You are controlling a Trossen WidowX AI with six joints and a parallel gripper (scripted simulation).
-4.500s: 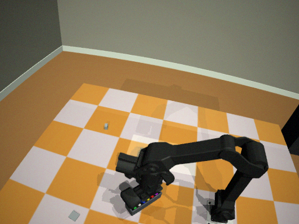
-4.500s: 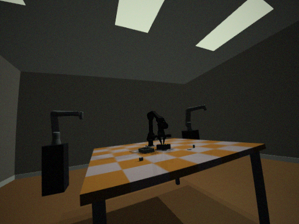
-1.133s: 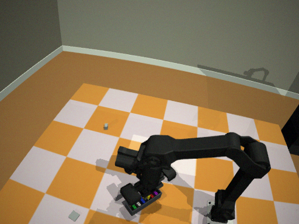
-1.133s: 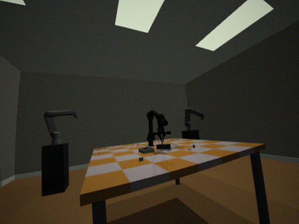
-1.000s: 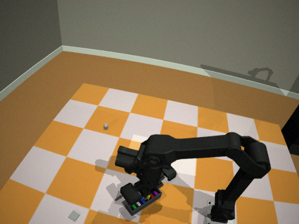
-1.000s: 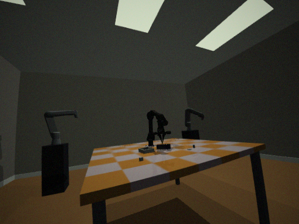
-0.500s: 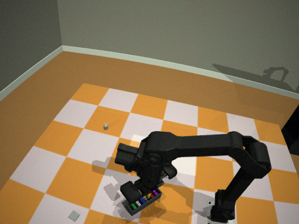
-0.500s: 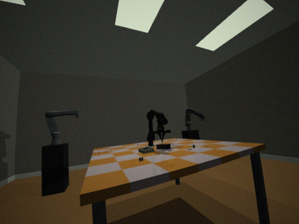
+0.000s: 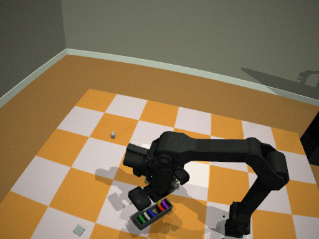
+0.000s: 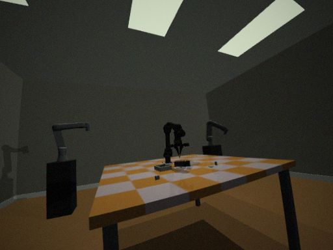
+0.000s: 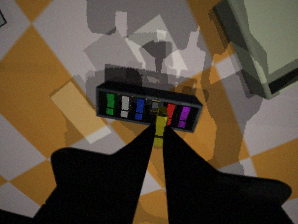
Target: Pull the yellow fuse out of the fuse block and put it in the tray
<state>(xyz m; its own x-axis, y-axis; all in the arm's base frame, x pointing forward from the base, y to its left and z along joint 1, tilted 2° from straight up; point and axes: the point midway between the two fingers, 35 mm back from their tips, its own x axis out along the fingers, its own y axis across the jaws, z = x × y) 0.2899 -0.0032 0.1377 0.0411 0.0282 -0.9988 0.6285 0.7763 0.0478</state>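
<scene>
The tray lies 10 mm ahead of my gripper tip, 170 mm to the right of it and 90 mm below it. Round my gripper tip: flat grey tile 220 mm ahead, 150 mm to the left, 100 mm below; then grey cube 270 mm ahead, 300 mm to the right, 90 mm below; then yellow fuse 10 mm below.
</scene>
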